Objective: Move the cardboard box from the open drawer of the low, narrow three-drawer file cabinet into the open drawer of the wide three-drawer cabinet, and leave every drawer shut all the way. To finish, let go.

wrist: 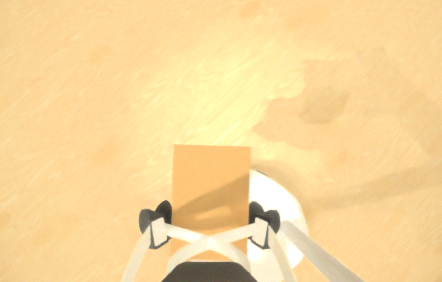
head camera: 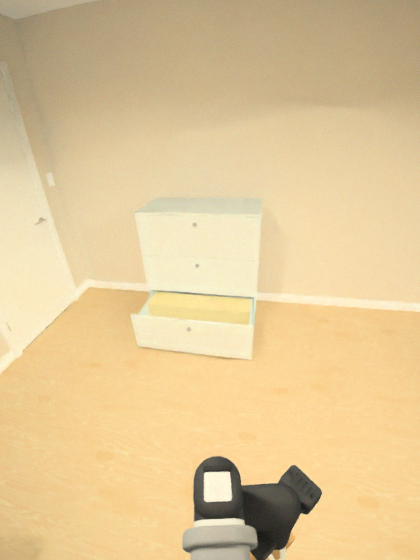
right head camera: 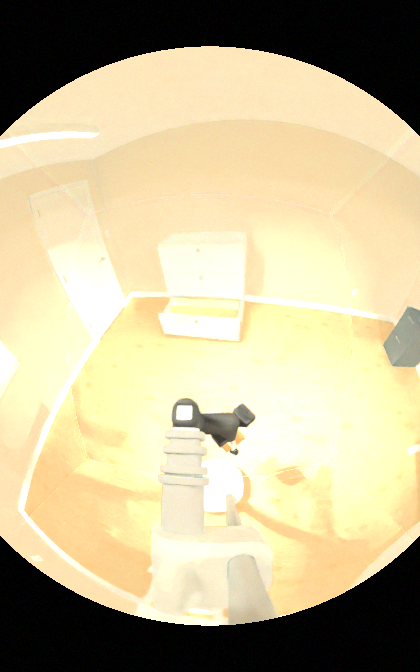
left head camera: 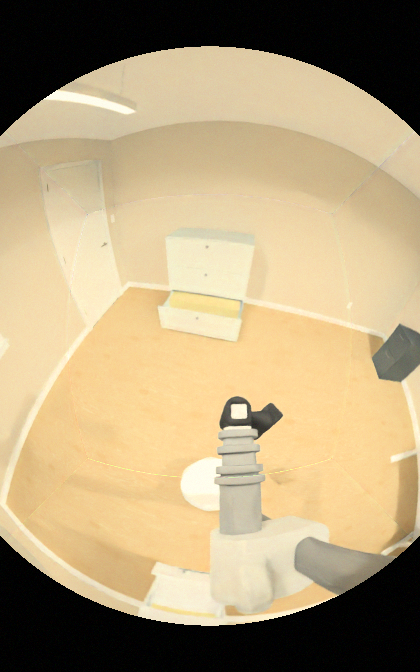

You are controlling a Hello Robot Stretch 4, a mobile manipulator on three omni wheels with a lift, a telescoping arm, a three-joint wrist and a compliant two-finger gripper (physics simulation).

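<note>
My gripper is shut on the cardboard box, an orange-brown block with a finger pad on each side, held above the floor. The wide three-drawer cabinet is white and stands against the wall ahead, apart from the gripper. Its bottom drawer is pulled out and shows yellow inside; its upper two drawers look shut. The low, narrow file cabinet shows partly at the bottom of the left head view, with its white drawer open.
A dark grey cabinet stands at the right wall. A door is in the left wall. My round white base shows below the arm. White legs show at the right edge.
</note>
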